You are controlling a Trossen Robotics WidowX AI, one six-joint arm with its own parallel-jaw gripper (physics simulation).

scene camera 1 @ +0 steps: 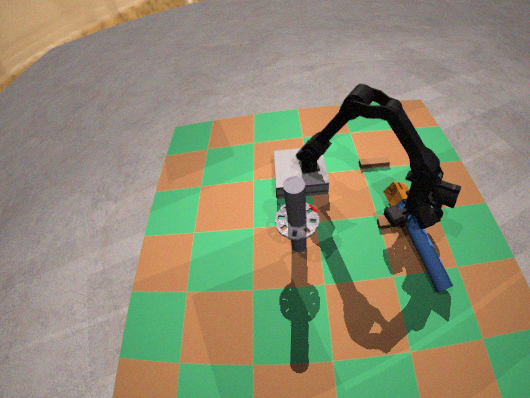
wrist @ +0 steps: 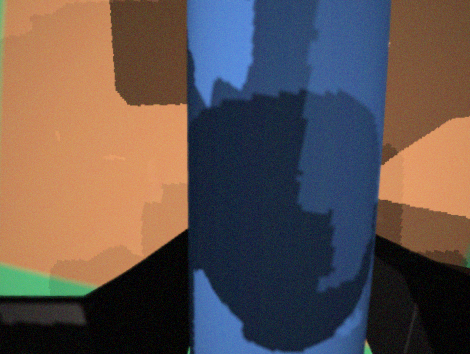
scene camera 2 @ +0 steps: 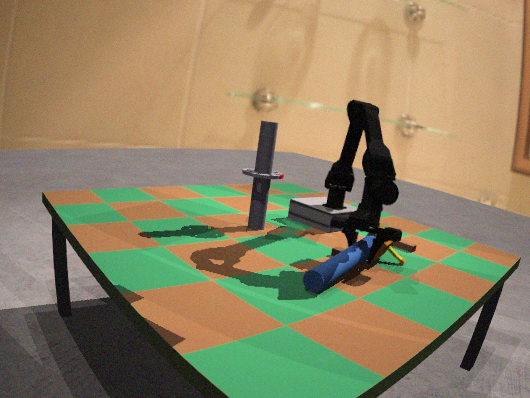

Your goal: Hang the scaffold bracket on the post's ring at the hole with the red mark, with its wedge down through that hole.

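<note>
The scaffold bracket is a blue tube (scene camera 1: 427, 253) (scene camera 2: 338, 264) (wrist: 283, 175) with an orange head (scene camera 1: 397, 191) and a yellow wedge (scene camera 2: 395, 254). It lies nearly flat and low over the checkered mat at the right. My gripper (scene camera 1: 409, 217) (scene camera 2: 372, 241) is shut on the tube close to the orange head. In the wrist view the tube fills the middle between my black fingers. The dark post (scene camera 1: 295, 205) (scene camera 2: 265, 158) stands upright at mid-mat, well to the left. Its grey perforated ring (scene camera 1: 283, 223) (scene camera 2: 255, 172) has a red mark (scene camera 1: 312, 208) (scene camera 2: 281, 176) on the side facing the arm's base.
The arm's grey base block (scene camera 1: 287, 166) (scene camera 2: 311, 209) sits just behind the post. A small brown bar (scene camera 1: 374, 162) (scene camera 2: 405, 246) lies on the mat behind the bracket. The table's dark edge (scene camera 2: 145, 328) runs along the near side.
</note>
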